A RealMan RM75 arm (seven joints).
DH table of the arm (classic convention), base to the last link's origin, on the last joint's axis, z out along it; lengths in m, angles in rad. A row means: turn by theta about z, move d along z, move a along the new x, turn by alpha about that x. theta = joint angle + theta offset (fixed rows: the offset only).
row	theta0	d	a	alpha
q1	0	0.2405	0	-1.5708
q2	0	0	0	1.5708
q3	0	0.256	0	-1.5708
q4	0	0	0	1.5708
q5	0	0.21	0	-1.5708
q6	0	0	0	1.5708
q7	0	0.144	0	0
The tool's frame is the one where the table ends.
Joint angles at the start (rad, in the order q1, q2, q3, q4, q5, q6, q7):
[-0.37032, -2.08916, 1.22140, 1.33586, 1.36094, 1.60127, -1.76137]
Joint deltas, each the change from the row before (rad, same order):
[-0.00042, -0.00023, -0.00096, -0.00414, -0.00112, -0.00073, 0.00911]
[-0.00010, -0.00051, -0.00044, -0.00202, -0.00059, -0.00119, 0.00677]
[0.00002, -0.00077, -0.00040, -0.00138, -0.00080, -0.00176, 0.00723]
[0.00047, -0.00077, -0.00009, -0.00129, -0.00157, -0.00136, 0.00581]
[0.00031, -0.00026, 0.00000, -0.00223, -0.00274, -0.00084, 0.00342]
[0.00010, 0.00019, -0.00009, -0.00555, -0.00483, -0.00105, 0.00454]
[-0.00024, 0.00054, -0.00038, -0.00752, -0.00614, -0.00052, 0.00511]
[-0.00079, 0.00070, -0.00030, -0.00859, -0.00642, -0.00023, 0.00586]
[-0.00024, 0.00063, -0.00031, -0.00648, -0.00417, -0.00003, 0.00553]
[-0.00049, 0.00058, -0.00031, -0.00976, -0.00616, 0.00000, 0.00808]
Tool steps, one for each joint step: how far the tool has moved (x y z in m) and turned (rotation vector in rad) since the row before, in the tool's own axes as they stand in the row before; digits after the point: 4 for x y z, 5 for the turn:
[-0.0004, -0.0005, -0.0002, 0.00182, 0.00211, 0.00551]
[-0.0002, -0.0003, 0.0000, 0.00164, 0.00155, 0.00479]
[-0.0001, -0.0003, 0.0001, 0.00202, 0.00201, 0.00570]
[-0.0001, -0.0001, 0.0000, 0.00154, 0.00255, 0.00401]
[-0.0001, -0.0001, -0.0001, 0.00101, 0.00319, 0.00101]
[-0.0004, -0.0004, -0.0003, 0.00167, 0.00511, -0.00074]
[-0.0005, -0.0005, -0.0005, 0.00154, 0.00625, -0.00163]
[-0.0005, -0.0006, -0.0005, 0.00110, 0.00639, -0.00150]
[-0.0006, -0.0004, -0.0005, 0.00121, 0.00406, -0.00021]
[-0.0009, -0.0006, -0.0006, 0.00154, 0.00626, -0.00064]

